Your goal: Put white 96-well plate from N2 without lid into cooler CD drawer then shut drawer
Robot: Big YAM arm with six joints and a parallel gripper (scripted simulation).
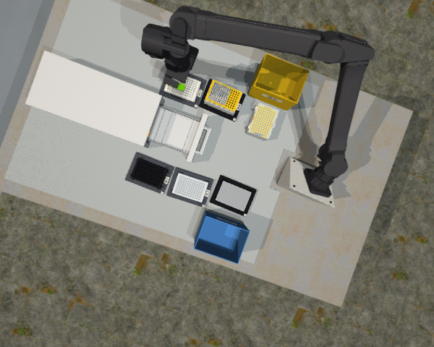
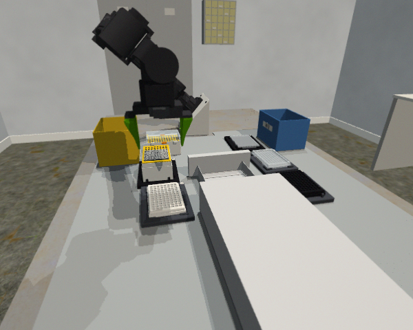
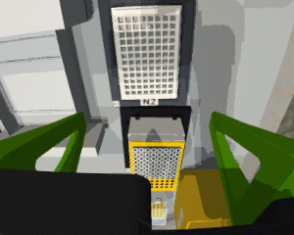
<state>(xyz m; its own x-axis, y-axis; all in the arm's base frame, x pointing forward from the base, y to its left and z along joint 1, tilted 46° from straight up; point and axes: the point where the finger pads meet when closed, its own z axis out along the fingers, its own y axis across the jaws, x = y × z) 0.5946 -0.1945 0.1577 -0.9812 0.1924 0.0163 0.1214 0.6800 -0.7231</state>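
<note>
Right now the white 96-well plate is 10 mm ahead of my hand and 140 mm below it. Also, from my hand: cooler CD 150 mm ahead, 170 mm to the left, 130 mm below; then cooler's drawer 30 mm ahead, 180 mm to the left, 140 mm below; then tip box 170 mm behind, 110 mm below.
</note>
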